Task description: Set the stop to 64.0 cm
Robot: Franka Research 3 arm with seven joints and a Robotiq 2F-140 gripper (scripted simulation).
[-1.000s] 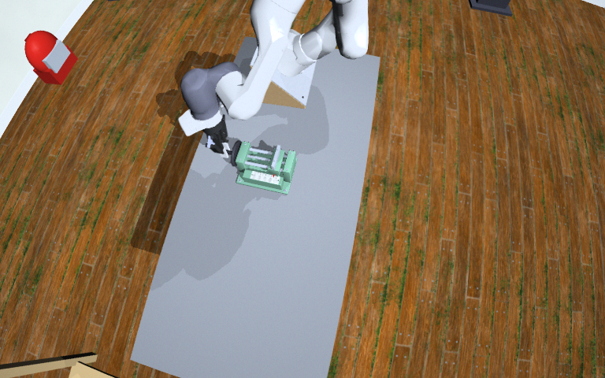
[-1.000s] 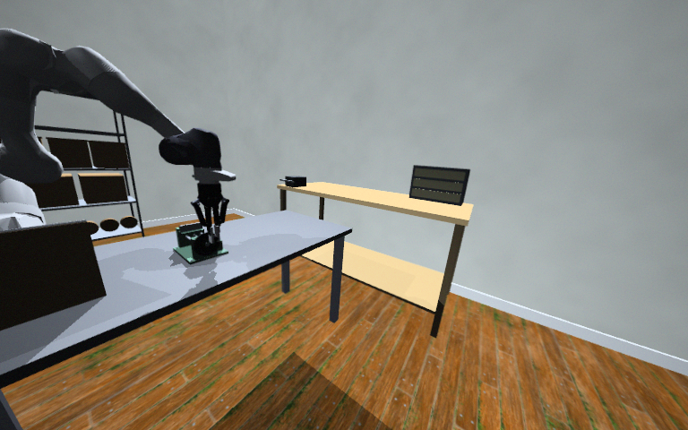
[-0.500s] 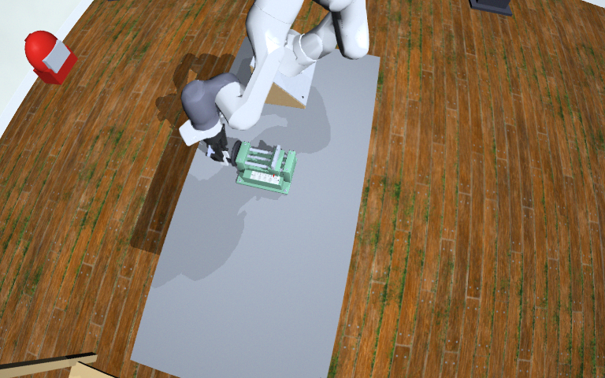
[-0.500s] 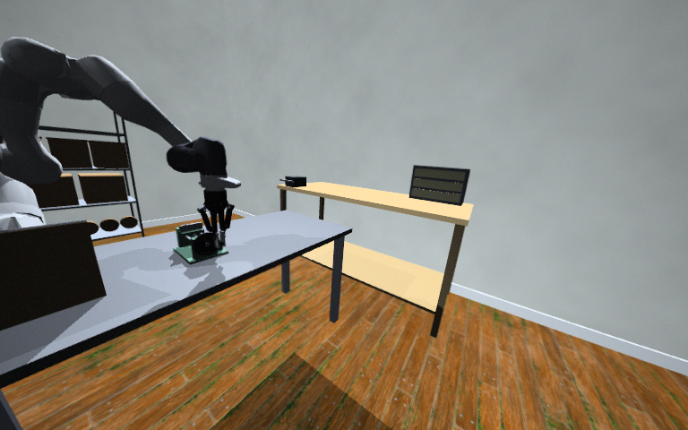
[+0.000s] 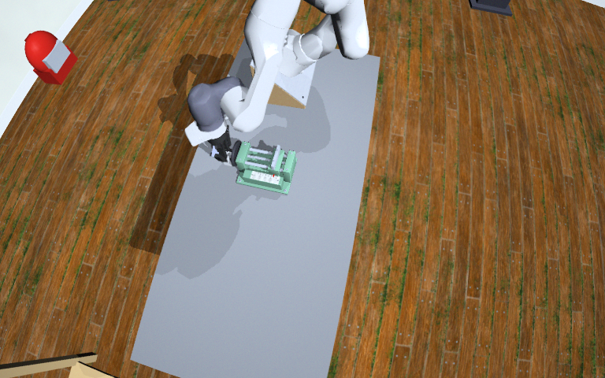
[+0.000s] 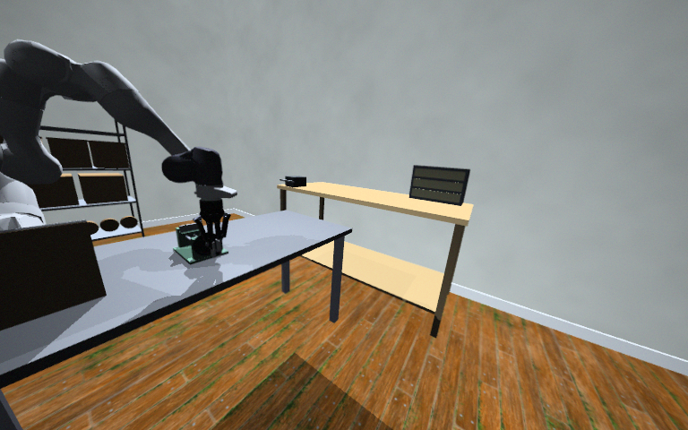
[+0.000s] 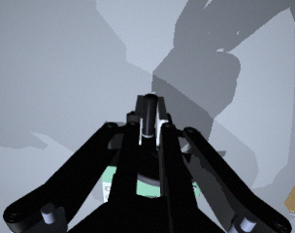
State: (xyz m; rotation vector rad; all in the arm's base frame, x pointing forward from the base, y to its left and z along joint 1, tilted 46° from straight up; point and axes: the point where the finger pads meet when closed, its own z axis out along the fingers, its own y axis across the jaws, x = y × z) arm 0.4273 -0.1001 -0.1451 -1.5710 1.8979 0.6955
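Now: hand 2 cm to the right of the dark handwheel and 1 cm above it. Round my hand: stop carriage 19 cm to the left, 3 cm above, 2 cm ahead.
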